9 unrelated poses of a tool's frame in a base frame.
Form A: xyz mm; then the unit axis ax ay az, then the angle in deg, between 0 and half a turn.
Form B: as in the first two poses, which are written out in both.
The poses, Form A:
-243 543 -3 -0.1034 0.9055 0.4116 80.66
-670 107 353 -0.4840 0.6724 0.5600 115.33
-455 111 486 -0.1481 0.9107 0.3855 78.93
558 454 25 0.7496 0.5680 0.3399 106.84
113 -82 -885 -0.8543 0.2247 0.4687 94.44
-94 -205 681 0.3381 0.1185 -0.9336 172.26
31 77 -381 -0.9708 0.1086 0.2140 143.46
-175 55 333 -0.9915 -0.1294 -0.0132 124.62
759 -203 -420 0.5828 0.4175 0.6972 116.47
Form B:
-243 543 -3 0.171 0.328 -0.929 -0.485 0.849 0.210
-670 107 353 -0.093 0.041 -0.995 -0.971 0.218 0.100
-455 111 486 0.210 0.269 -0.940 -0.487 0.862 0.138
558 454 25 0.435 0.874 -0.215 0.224 0.126 0.966
113 -82 -885 0.709 0.260 -0.655 -0.674 -0.023 -0.738
-94 -205 681 -0.763 -0.046 -0.644 0.206 -0.963 -0.175
31 77 -381 0.896 -0.063 -0.439 -0.318 -0.782 -0.536
-175 55 333 0.973 0.190 0.127 0.212 -0.542 -0.813
759 -203 -420 0.045 0.976 0.214 -0.272 -0.194 0.942

